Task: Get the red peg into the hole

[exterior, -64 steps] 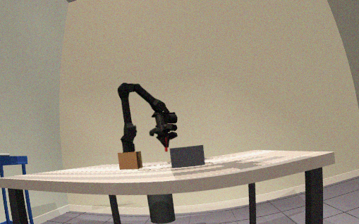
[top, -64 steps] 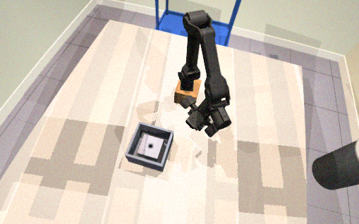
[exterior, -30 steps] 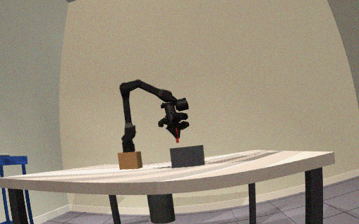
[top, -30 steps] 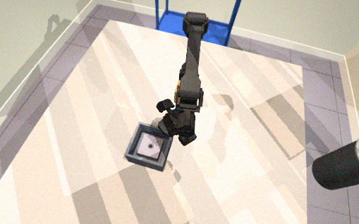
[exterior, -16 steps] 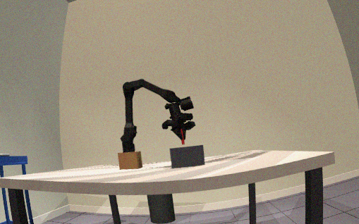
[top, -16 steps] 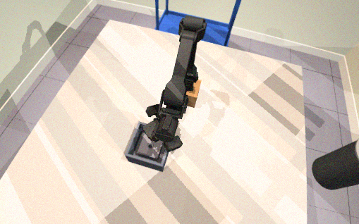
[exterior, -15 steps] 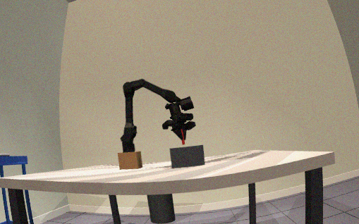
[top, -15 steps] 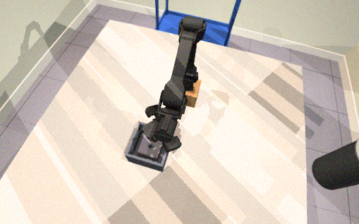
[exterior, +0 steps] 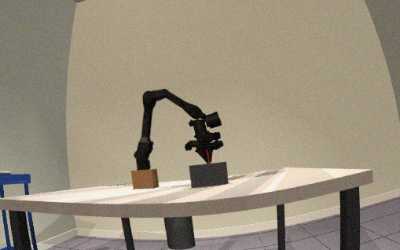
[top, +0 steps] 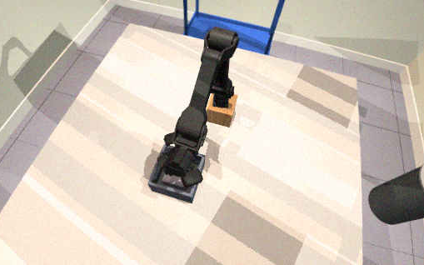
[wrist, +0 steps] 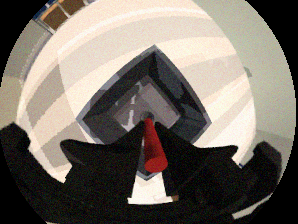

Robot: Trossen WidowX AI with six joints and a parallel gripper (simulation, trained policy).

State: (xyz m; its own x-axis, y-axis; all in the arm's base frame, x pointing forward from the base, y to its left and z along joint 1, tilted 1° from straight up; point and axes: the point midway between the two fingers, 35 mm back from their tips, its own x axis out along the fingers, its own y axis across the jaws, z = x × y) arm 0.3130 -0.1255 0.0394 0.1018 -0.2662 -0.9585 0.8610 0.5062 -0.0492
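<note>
The red peg is 1 cm to the left of my gripper tip and 2 cm above it. The rest, counted from my gripper tip: plate: 6 cm below; grey box: 8 cm below.
</note>
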